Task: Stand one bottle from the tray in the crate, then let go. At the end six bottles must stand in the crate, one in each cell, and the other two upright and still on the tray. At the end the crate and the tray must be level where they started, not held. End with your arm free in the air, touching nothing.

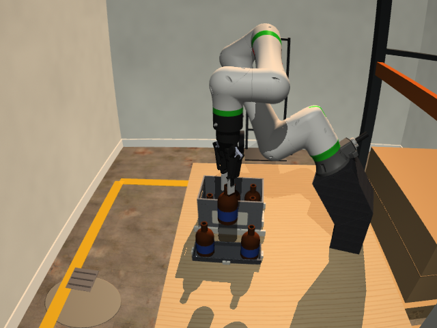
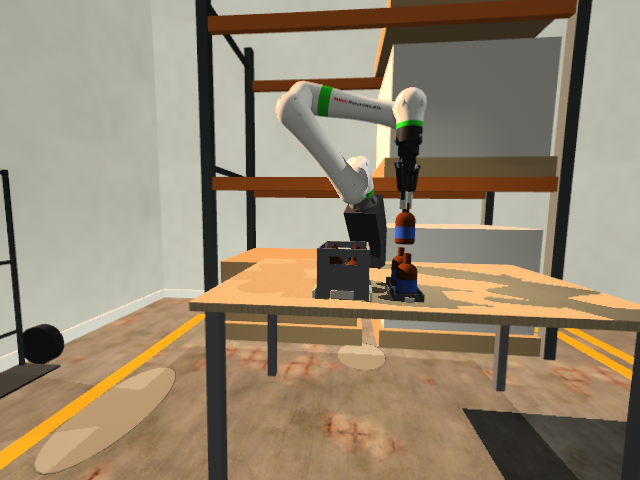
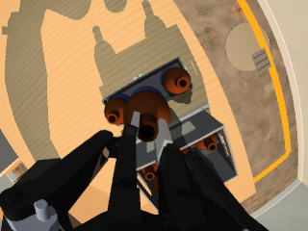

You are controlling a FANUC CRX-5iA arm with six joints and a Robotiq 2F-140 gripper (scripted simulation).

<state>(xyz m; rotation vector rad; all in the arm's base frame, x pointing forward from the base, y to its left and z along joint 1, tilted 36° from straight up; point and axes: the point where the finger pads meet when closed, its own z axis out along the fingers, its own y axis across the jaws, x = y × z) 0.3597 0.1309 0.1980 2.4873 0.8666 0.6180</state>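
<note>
Right now the glass bottle is 9 cm below my hand. From my hand the other things lie so: tray 34 cm below; grey crate 5 cm behind, 22 cm to the right, 27 cm below.
</note>
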